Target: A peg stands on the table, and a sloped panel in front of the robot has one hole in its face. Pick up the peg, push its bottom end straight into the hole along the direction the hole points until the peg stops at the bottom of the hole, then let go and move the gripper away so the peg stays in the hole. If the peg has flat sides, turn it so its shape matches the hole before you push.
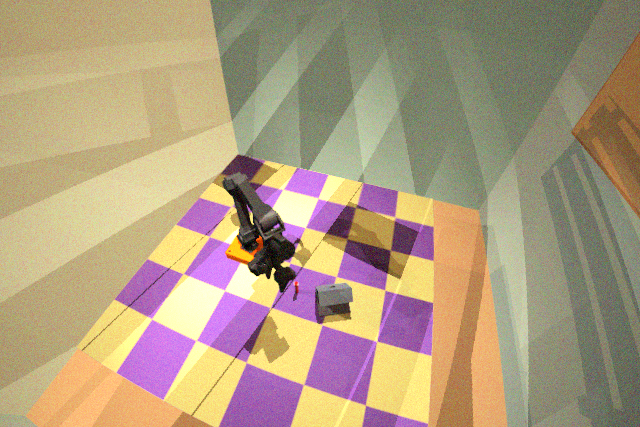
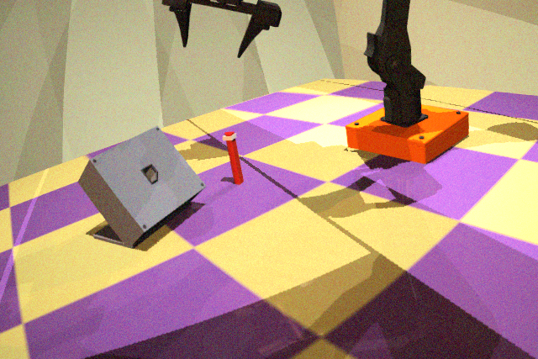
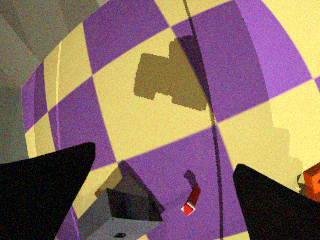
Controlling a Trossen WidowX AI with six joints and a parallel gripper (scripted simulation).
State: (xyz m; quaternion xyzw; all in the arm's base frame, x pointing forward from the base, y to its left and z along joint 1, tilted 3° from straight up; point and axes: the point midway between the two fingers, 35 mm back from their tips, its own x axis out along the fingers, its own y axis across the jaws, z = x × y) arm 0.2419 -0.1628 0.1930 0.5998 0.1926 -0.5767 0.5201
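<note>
Now: gripper tip 140 mm above the red peg, 90 mm to the right of it and 30 mm short of it. The rest, counted from my gripper tip: grey sloped panel 180 mm ahead, 140 mm below, 120 mm to the left.
</note>
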